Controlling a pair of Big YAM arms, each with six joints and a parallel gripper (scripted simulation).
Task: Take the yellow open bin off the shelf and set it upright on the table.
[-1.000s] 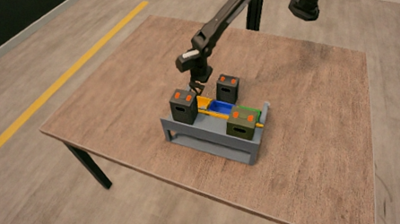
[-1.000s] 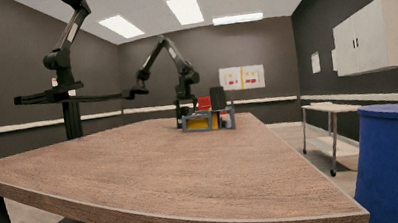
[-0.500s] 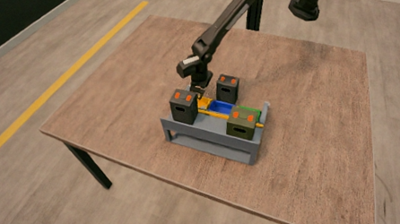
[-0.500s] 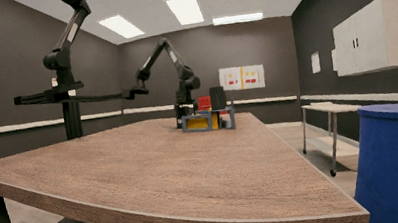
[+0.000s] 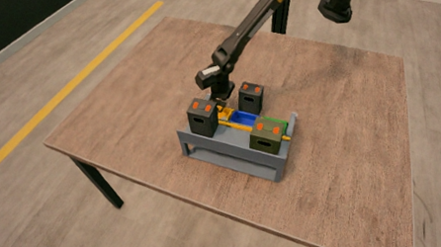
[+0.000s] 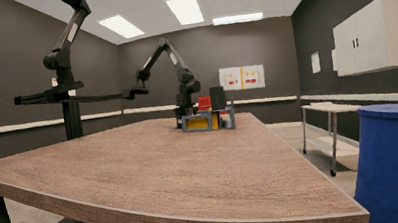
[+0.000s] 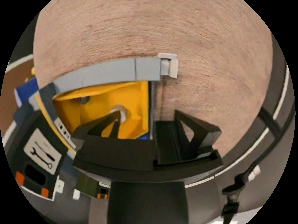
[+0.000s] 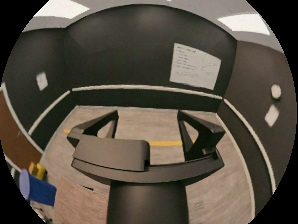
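Right now my left hand is 8 cm short of the yellow open bin, 1 cm to the right of it and 1 cm above it. Also, from my left hand: grey shelf (12 cm to the left, 10 cm ahead, 1 cm above); then dark lidded bin (10 cm to the left, 6 cm behind, 1 cm above).
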